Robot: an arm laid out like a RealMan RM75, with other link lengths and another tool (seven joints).
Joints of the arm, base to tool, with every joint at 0 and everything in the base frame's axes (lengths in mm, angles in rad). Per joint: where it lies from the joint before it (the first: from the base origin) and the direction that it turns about. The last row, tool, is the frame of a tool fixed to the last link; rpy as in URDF.
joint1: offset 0.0 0.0 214.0 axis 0 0 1
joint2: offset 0.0 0.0 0.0 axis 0 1 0
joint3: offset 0.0 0.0 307.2 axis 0 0 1
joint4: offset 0.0 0.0 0.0 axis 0 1 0
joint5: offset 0.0 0.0 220.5 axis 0 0 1
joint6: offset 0.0 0.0 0.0 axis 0 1 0
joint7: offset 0.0 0.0 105.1 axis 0 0 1
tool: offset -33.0 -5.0 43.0 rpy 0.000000 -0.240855 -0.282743
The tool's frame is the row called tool.
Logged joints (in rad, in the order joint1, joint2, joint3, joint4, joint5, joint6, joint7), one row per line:
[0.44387 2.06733 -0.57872 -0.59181 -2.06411 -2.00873 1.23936]
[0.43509 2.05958 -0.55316 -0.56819 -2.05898 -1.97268 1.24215]
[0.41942 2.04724 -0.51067 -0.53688 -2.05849 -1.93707 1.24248]
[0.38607 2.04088 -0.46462 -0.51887 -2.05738 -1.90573 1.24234]
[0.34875 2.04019 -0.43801 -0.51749 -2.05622 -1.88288 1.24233]
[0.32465 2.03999 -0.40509 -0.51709 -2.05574 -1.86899 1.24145]
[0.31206 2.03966 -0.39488 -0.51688 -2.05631 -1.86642 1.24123]
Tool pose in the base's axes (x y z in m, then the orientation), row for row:
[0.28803 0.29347 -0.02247 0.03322 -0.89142 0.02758 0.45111]
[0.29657 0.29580 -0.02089 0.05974 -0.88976 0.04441 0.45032]
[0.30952 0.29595 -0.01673 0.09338 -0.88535 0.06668 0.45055]
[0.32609 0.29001 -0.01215 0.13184 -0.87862 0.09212 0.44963]
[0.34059 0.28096 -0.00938 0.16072 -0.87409 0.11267 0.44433]
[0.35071 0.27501 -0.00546 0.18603 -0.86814 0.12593 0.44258]
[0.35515 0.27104 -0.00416 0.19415 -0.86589 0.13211 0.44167]
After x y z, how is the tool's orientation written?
As a quaternion, w x y z.
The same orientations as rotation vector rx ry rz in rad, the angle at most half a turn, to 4 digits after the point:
[-2.7428 0.0849 1.3880]
[-2.6937 0.1344 1.3633]
[-2.6273 0.1979 1.3370]
[-2.5502 0.2674 1.3050]
[-2.4963 0.3218 1.2690]
[-2.4451 0.3547 1.2465]
[-2.4281 0.3705 1.2385]

